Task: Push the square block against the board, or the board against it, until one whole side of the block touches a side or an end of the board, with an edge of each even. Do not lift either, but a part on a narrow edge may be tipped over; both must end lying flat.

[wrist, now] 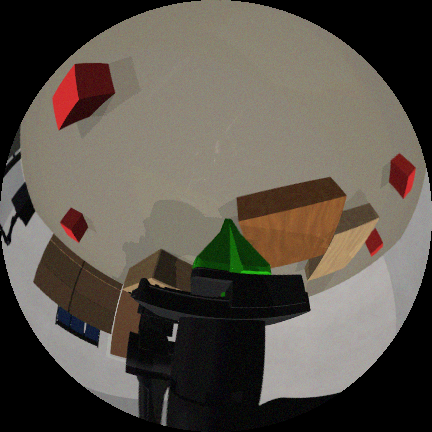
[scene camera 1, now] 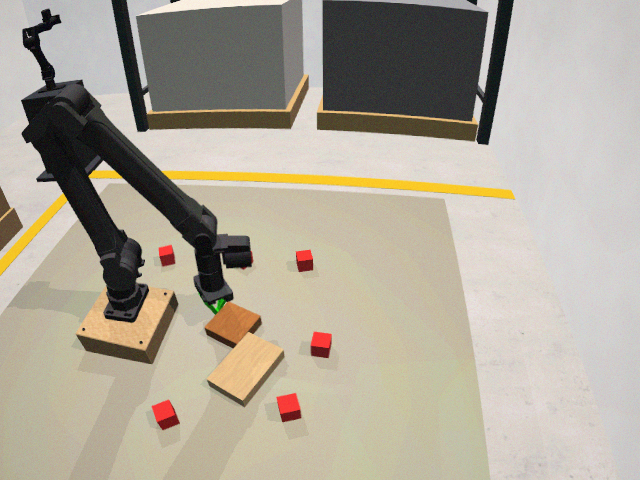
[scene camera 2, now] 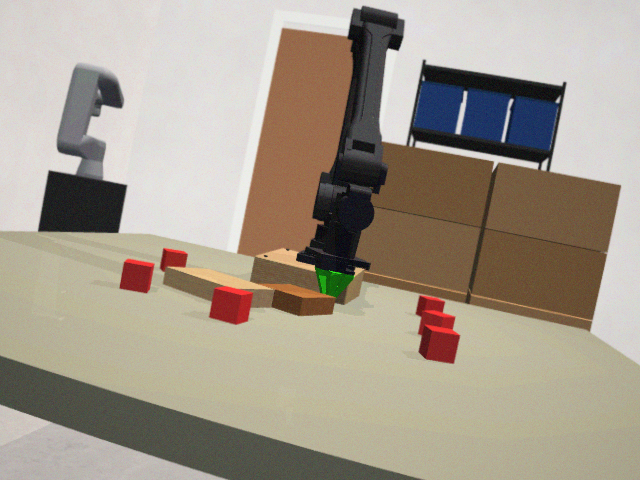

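Pixels of known places: gripper, fingertip midpoint: (wrist: 226,222) (scene camera 1: 217,313) (scene camera 2: 324,309); arm's base, link origin: (scene camera 1: 127,303).
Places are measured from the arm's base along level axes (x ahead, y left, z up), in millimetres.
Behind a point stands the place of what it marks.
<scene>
The square block (scene camera 1: 233,322) @[x 278, y -11, z -30 mm] (scene camera 2: 305,292) @[x 274, y 7, z -30 mm] (wrist: 295,232) @[x 281, y 9, z -30 mm], darker brown, lies flat. The pale board (scene camera 1: 246,367) @[x 329, y -136, z -30 mm] (scene camera 2: 222,279) @[x 337, y -120, z -30 mm] (wrist: 345,247) @[x 334, y -99, z -30 mm] also lies flat. One block side runs along part of the board's long side, near one board corner. The block sticks out past the board's end, so their edges are not even there. I cannot tell whether they touch or leave a thin gap. My gripper (scene camera 1: 216,311) @[x 223, y 38, z -59 mm] (scene camera 2: 331,295) @[x 223, y 38, z -59 mm] (wrist: 226,222) @[x 223, y 38, z -59 mm] is shut and empty, its green tips low beside the block, on the side nearer the arm's base; contact is unclear.
Several red cubes surround the parts, including one (scene camera 1: 321,344) @[x 488, y -71, z -20 mm] (scene camera 2: 231,305) @[x 507, y -52, z -37 mm] right of the board in scene camera 1 and another (scene camera 1: 288,407) @[x 429, y -234, z -20 mm] beyond its near end. The arm's wooden base (scene camera 1: 124,322) @[x 17, y -63, z 1 mm] (scene camera 2: 284,267) @[x 101, y -68, z -14 mm] stands left of the block in scene camera 1.
</scene>
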